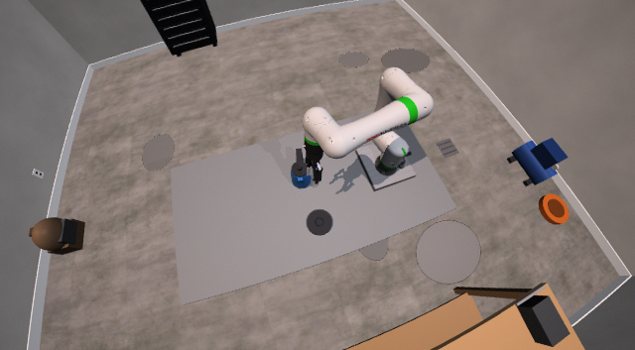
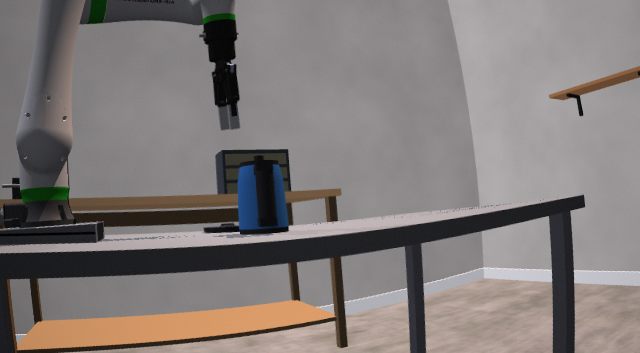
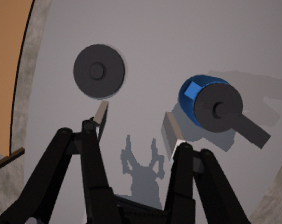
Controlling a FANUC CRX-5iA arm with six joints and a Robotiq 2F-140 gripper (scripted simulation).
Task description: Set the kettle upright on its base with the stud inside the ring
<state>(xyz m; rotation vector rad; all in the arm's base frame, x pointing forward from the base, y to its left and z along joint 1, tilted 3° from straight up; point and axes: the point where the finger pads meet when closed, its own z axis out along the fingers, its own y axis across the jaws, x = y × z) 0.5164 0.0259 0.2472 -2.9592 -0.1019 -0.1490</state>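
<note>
The blue kettle lies 220 mm below my hand, 160 mm to the right of it and 30 mm ahead of it. The rest, counted from my hand: round black base: 300 mm below, 160 mm to the left, 20 mm ahead.
</note>
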